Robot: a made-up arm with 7 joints.
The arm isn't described. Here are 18 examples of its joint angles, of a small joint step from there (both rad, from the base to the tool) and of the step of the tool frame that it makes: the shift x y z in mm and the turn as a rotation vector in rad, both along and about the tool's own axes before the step.
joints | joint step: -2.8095 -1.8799 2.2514 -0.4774 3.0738 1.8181 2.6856 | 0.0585 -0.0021 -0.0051 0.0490 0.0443 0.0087 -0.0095
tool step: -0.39 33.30 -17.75 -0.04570 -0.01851 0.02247
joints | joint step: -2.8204 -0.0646 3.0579 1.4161 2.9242 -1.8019 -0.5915 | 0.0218 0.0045 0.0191 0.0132 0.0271 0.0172 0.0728
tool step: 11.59 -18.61 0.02 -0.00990 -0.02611 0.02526
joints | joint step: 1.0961 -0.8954 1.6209 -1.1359 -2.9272 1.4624 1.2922 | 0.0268 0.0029 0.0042 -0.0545 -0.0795 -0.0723 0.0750
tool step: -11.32 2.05 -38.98 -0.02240 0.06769 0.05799
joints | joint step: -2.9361 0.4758 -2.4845 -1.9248 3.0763 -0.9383 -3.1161 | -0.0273 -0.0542 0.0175 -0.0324 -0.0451 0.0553 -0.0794
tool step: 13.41 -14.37 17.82 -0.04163 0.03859 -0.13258
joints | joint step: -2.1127 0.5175 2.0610 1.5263 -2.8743 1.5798 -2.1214 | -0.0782 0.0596 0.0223 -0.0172 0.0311 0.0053 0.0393
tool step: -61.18 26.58 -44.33 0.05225 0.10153 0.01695
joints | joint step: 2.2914 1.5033 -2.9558 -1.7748 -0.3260 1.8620 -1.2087 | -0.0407 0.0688 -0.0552 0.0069 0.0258 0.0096 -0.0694
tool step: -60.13 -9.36 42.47 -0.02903 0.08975 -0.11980
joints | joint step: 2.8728 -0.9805 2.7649 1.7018 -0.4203 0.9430 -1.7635 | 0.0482 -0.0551 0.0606 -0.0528 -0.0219 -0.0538 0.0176
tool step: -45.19 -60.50 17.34 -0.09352 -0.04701 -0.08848
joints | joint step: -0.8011 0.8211 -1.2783 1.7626 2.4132 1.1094 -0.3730 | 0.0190 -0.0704 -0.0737 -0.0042 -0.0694 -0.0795 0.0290
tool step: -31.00 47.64 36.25 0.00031 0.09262 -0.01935
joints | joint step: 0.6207 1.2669 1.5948 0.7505 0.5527 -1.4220 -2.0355 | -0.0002 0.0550 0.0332 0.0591 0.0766 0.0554 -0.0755
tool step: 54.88 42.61 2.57 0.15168 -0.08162 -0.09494
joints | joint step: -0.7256 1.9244 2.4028 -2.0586 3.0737 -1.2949 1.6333 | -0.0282 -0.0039 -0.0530 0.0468 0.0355 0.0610 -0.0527
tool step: -40.15 -4.84 -15.50 -0.02828 0.08118 -0.05929
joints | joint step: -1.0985 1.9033 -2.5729 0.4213 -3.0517 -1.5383 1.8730 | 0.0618 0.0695 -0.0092 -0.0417 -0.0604 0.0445 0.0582
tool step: 17.46 -10.29 106.75 -0.19511 -0.02326 0.06843
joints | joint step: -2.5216 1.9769 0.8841 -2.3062 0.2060 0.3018 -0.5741 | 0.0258 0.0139 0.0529 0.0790 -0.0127 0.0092 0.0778
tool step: 59.66 1.96 4.65 -0.00078 -0.12411 0.05884
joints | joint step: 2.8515 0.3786 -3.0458 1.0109 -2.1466 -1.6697 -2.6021 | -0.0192 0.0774 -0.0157 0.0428 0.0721 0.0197 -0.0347
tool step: 45.69 16.05 15.86 0.06282 0.02738 -0.05641
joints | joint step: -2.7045 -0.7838 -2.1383 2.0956 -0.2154 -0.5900 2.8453 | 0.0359 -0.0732 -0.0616 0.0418 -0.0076 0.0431 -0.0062
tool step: -72.01 4.01 -4.77 -0.02933 0.14482 0.04464
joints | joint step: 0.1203 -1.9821 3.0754 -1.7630 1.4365 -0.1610 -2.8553 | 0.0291 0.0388 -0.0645 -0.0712 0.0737 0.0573 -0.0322
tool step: -72.95 -49.64 -10.05 -0.06841 0.13765 0.09563
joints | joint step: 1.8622 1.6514 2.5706 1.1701 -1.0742 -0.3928 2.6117 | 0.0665 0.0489 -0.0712 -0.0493 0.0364 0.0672 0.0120
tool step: -115.70 26.32 34.90 0.03595 0.17456 0.05195
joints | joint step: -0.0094 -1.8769 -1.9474 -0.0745 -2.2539 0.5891 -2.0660 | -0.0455 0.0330 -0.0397 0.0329 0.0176 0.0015 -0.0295
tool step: 32.80 30.16 -7.34 0.01437 -0.02114 -0.02239
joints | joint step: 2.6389 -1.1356 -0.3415 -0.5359 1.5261 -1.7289 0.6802 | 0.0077 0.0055 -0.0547 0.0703 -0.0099 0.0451 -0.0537
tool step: -11.78 -25.50 7.11 0.01093 -0.09610 -0.12204
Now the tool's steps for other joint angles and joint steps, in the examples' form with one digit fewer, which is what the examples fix.
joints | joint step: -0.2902 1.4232 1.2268 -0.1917 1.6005 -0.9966 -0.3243 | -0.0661 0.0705 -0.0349 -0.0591 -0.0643 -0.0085 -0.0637
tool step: -83.6 67.7 -66.0 0.1168 0.1357 -0.0507
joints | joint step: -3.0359 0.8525 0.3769 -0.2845 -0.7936 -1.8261 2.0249 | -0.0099 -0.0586 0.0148 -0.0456 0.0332 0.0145 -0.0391
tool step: -48.5 12.2 -58.9 0.0730 -0.0024 -0.1117
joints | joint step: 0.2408 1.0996 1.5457 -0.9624 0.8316 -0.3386 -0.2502 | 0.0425 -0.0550 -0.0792 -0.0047 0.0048 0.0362 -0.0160
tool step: 62.4 50.7 42.4 0.0542 -0.1053 0.0118
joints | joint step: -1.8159 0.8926 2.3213 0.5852 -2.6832 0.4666 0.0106 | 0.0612 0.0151 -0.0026 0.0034 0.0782 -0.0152 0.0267
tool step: -16.2 52.7 -2.0 0.0845 0.0300 0.1324
